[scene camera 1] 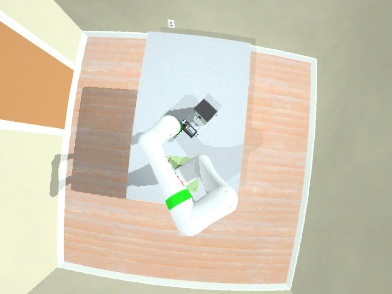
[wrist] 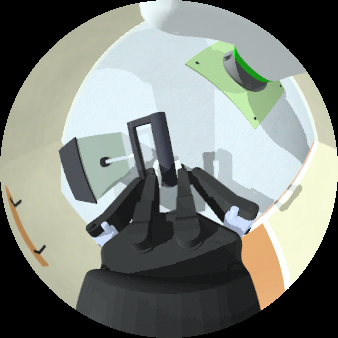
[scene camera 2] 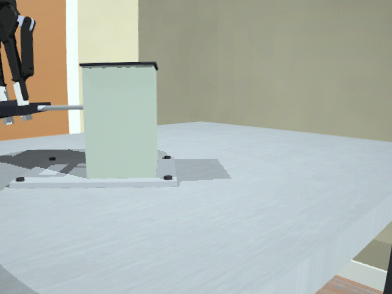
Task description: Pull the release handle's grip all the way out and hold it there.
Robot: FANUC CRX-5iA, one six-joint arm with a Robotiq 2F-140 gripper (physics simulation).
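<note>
The release handle's dark grip (scene camera 1: 190, 129) (wrist: 163, 145) is a rectangular frame with a thick round bar. In scene camera 2, part of the grip (scene camera 2: 35, 107) shows at the left edge. A pale metal rod (scene camera 2: 64, 107) (wrist: 120, 159) joins it to the pale green housing (scene camera 2: 120, 120) (wrist: 102, 155), which has a dark top. A length of rod shows between housing and grip. My gripper (wrist: 167, 163) is shut on the grip's round bar, near one end of it, with a finger on each side. The gripper comes from above, and the grip is held well above the table.
The housing stands on a light base plate (scene camera 2: 100, 183) with dark bolts, on the pale table (scene camera 1: 200, 60) (scene camera 2: 225, 225). The arm (scene camera 1: 160, 155) reaches in from its green mounting plate (wrist: 220, 75). The housing is close beside the gripper.
</note>
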